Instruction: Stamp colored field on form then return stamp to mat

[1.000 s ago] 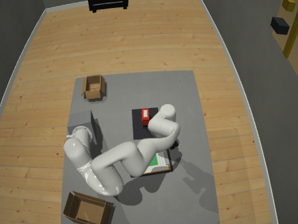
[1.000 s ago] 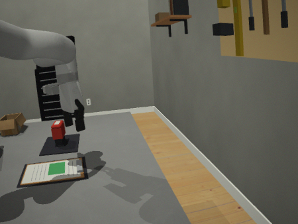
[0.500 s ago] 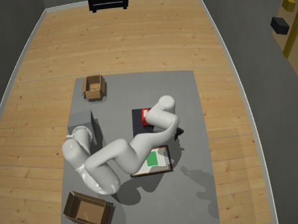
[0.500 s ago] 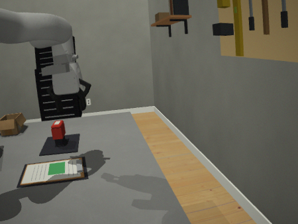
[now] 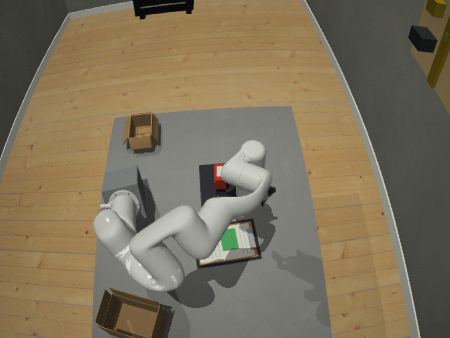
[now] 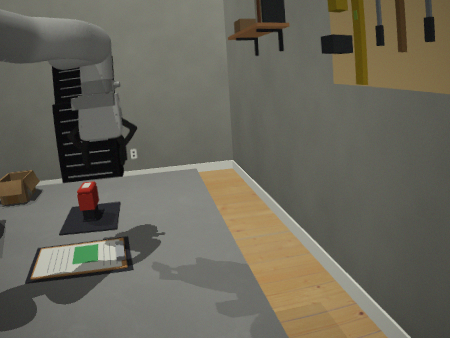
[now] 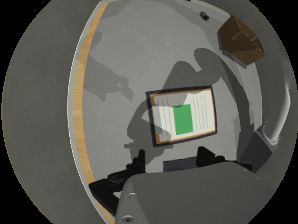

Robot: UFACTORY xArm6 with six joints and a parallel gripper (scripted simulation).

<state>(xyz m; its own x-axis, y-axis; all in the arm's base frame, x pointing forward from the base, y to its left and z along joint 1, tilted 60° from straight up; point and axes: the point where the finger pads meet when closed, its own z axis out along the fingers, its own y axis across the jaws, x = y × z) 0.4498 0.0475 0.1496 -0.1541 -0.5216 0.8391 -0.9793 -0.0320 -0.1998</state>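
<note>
Now: hand 23 cm to the right of the red stamp, 16 cm above it and 7 cm past it. From my hand the other things lie so: clipboard with form (21 cm below, 9 cm behind, 4 cm to the right); then dark mat (23 cm to the left, 21 cm below, 7 cm behind); then dark stamp base (23 cm to the left, 20 cm below, 7 cm behind).
</note>
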